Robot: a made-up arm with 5 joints. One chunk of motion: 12 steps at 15 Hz.
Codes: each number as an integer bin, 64 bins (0 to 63) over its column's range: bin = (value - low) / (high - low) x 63, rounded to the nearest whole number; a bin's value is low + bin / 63 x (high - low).
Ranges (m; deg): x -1.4..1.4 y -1.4..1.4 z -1.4..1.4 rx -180..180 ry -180..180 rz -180..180
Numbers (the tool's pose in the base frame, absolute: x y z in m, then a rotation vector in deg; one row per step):
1: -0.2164 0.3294 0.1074 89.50 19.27 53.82
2: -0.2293 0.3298 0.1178 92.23 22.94 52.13
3: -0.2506 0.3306 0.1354 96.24 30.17 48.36
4: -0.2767 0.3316 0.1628 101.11 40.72 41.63
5: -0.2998 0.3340 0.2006 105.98 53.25 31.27
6: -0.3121 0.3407 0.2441 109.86 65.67 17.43
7: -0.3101 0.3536 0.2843 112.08 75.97 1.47
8: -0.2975 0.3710 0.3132 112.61 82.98 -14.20
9: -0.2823 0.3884 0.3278 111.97 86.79 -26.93
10: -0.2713 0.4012 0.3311 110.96 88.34 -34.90
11: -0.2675 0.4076 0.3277 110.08 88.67 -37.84
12: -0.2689 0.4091 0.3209 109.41 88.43 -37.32
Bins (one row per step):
1: 27 39 34 47 35 41
2: 26 39 34 48 36 41
3: 26 39 35 48 37 40
4: 25 39 35 49 39 39
5: 25 39 36 50 41 37
6: 24 39 37 51 43 35
7: 25 39 38 51 45 32
8: 25 40 39 51 46 29
9: 25 40 39 51 47 27
10: 25 41 39 51 47 25
11: 25 41 39 51 47 25
12: 25 41 39 51 47 25

